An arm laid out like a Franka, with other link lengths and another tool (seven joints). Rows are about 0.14 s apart.
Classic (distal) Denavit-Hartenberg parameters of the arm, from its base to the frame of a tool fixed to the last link. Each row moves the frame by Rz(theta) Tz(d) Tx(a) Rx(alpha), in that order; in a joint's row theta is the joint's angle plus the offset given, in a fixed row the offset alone. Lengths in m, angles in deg.
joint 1: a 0, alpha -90, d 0.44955, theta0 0
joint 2: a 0, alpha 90, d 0, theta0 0
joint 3: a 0.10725, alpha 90, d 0.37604, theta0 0
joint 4: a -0.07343, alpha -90, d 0, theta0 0
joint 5: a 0, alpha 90, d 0.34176, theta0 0
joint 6: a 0.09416, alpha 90, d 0, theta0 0
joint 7: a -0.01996, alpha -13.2, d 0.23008, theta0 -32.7
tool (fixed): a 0, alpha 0, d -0.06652, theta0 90
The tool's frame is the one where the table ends.
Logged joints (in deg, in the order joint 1, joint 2, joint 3, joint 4, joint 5, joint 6, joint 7), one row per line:
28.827 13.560 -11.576 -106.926 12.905 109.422 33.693
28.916 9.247 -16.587 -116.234 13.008 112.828 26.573
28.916 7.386 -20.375 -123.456 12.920 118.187 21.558
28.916 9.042 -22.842 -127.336 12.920 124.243 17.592
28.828 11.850 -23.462 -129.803 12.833 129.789 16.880
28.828 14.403 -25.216 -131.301 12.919 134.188 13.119
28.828 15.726 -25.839 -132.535 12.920 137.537 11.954
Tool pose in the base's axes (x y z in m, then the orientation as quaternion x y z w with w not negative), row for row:
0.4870 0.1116 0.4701 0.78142 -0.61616 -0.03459 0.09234
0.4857 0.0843 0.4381 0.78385 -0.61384 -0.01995 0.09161
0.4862 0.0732 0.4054 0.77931 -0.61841 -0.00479 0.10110
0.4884 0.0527 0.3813 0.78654 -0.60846 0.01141 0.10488
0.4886 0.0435 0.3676 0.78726 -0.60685 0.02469 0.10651
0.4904 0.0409 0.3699 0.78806 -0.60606 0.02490 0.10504
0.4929 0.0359 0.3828 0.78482 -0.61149 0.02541 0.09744
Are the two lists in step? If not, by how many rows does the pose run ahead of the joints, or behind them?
The pose runs 2 rows ahead of the joints: the pose in row i belongs to the joints in row i + 2.
